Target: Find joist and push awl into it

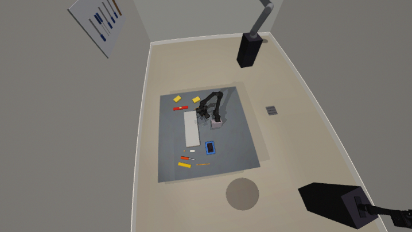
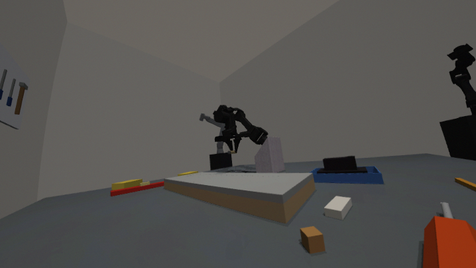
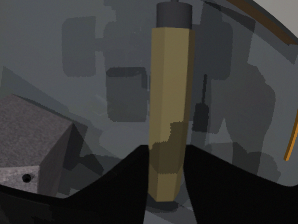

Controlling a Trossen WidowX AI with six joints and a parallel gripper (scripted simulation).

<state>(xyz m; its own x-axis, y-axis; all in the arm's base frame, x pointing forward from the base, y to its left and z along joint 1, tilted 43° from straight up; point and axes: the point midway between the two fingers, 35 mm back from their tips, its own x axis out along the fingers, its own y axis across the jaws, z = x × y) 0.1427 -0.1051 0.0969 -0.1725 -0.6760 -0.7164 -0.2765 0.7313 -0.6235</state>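
The awl lies 5 cm ahead of my gripper tip and 1 cm to the left of it. Also, from my gripper tip: red level (33 cm ahead, 26 cm to the right, 11 cm below); then blue tray (44 cm to the left, 11 cm below, 4 cm ahead); then black stud finder (46 cm to the left, 7 cm below, 4 cm ahead).
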